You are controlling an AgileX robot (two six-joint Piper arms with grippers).
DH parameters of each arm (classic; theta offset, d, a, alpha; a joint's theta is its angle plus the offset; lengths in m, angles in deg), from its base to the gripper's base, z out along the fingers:
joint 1: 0 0.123 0 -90
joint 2: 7.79 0 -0.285 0
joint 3: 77.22 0 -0.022 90
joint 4: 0 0.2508 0 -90
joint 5: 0 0 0.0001 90
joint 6: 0 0.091 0 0
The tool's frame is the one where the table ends.
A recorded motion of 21 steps. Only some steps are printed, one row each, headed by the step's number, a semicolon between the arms.
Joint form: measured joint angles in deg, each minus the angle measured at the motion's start. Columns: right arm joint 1, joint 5, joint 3, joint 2, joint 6, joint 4; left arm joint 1, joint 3, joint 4, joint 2, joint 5, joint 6.
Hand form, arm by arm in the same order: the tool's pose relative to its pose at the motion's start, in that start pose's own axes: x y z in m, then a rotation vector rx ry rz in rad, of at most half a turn. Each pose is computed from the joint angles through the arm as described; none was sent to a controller.
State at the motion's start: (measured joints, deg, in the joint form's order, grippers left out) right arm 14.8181 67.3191 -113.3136 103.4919 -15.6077 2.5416; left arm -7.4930 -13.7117 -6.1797 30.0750 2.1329 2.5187
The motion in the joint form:
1: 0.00 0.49 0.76 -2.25 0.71 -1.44; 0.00 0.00 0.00 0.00 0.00 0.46
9: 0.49 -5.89 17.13 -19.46 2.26 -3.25; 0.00 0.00 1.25 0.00 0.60 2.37
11: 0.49 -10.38 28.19 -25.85 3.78 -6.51; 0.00 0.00 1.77 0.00 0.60 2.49
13: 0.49 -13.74 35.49 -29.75 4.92 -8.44; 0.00 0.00 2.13 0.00 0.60 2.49
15: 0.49 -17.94 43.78 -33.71 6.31 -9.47; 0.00 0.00 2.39 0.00 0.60 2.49
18: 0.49 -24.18 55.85 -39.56 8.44 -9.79; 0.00 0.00 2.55 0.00 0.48 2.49
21: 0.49 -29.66 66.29 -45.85 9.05 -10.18; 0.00 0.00 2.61 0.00 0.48 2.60
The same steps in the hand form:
1: 0.0028 -0.0008 -0.0157 0.0267 -0.0108 0.0020; 0.0000 0.0000 0.0000 0.0000 0.0000 0.0080
9: 0.0454 0.0132 -0.0835 0.0796 -0.1274 0.0078; 0.0010 0.0001 0.0000 -0.0002 0.0105 0.0632
11: 0.0775 0.0169 -0.0829 0.1251 -0.1138 0.0058; 0.0010 0.0001 0.0000 -0.0006 0.0105 0.0743
13: 0.0996 0.0201 -0.0793 0.1495 -0.1082 0.0040; 0.0010 0.0001 0.0000 -0.0009 0.0106 0.0806
15: 0.1249 0.0254 -0.0712 0.1574 -0.1054 0.0112; 0.0010 0.0001 0.0000 -0.0011 0.0106 0.0851
18: 0.1645 0.0354 -0.0587 0.1512 -0.1092 0.0343; 0.0008 0.0002 0.0000 -0.0013 0.0085 0.0879
21: 0.2019 0.0452 -0.0529 0.1518 -0.1331 0.0319; 0.0008 0.0002 0.0000 -0.0013 0.0085 0.0909

